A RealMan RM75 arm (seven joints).
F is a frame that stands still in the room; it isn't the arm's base.
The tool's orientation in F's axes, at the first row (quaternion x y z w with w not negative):
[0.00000, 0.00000, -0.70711, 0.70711]
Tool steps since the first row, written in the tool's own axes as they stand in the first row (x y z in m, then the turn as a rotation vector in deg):
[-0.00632, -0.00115, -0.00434, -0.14, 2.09, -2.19]
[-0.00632, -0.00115, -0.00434, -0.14, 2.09, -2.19]
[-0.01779, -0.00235, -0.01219, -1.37, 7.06, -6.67]
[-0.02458, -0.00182, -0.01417, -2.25, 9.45, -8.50]
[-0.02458, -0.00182, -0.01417, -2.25, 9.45, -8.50]
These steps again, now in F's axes. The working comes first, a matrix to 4 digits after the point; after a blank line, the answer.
The tool's axes in the first row as the columns of a matrix, in F's axes (used below as rounded here):
[0.0000, 1.0000, 0.0000]
[-1.0000, 0.0000, 0.0000]
[0.0000, 0.0000, 1.0000]

[-0.00115, 0.00632, -0.00434, 2.09, 0.14, -2.19]
[-0.00115, 0.00632, -0.00434, 2.09, 0.14, -2.19]
[-0.00235, 0.01779, -0.01219, 7.06, 1.37, -6.67]
[-0.00182, 0.02458, -0.01417, 9.45, 2.25, -8.50]
[-0.00182, 0.02458, -0.01417, 9.45, 2.25, -8.50]

